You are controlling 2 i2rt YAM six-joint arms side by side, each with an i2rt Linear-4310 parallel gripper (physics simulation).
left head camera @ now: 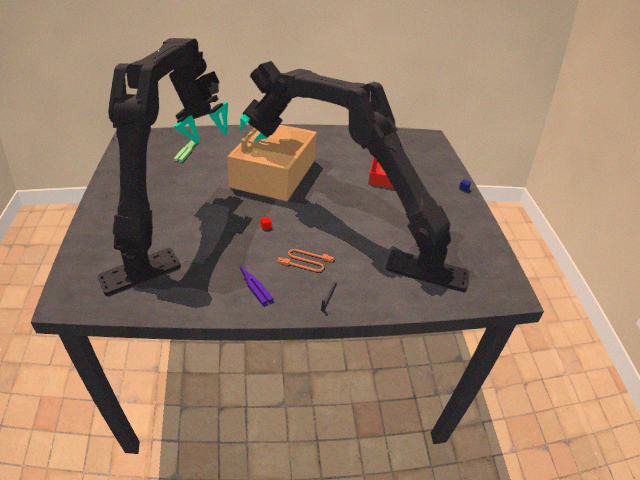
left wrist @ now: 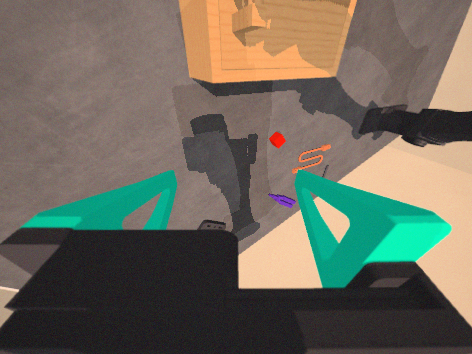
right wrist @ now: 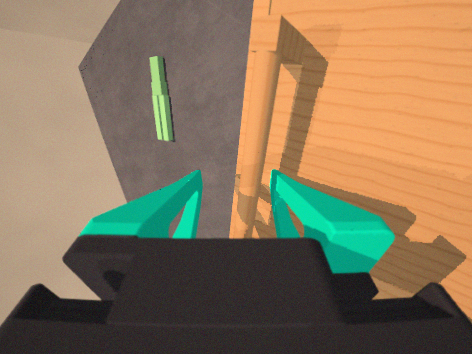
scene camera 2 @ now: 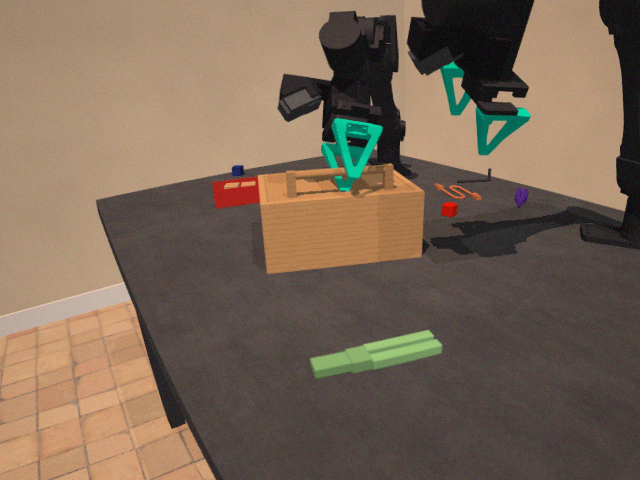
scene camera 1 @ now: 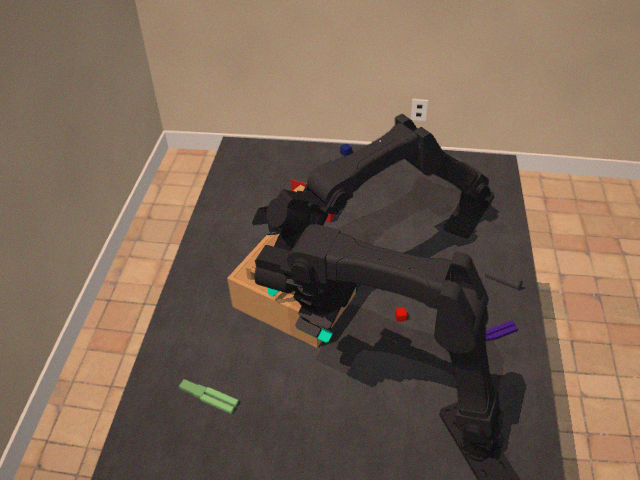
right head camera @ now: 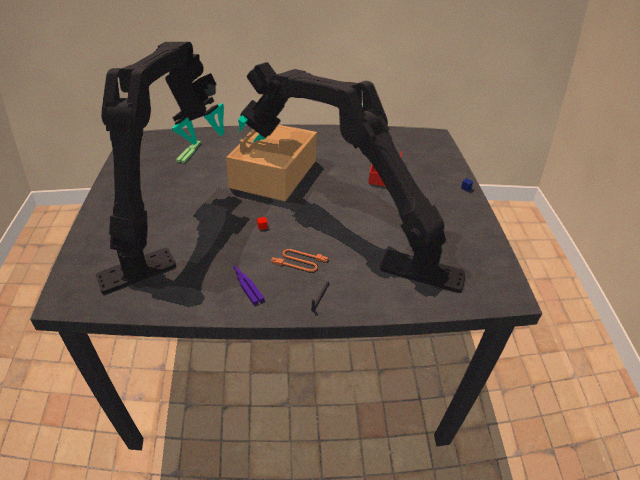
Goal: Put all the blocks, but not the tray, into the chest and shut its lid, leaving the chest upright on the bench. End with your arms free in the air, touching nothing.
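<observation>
The wooden chest stands upright, its lid lying within the rim. The lid's handle bar is raised. My right gripper is partly open, its fingers around the bar without gripping it. My left gripper is open in the air. A red block lies before the chest. A blue block lies far right. Light blocks show in the red tray. The chest's inside is hidden.
A green tool lies left of the chest. An orange cable, a purple tool and a dark hooked rod lie near the front edge. My right arm passes over the tray in the head views.
</observation>
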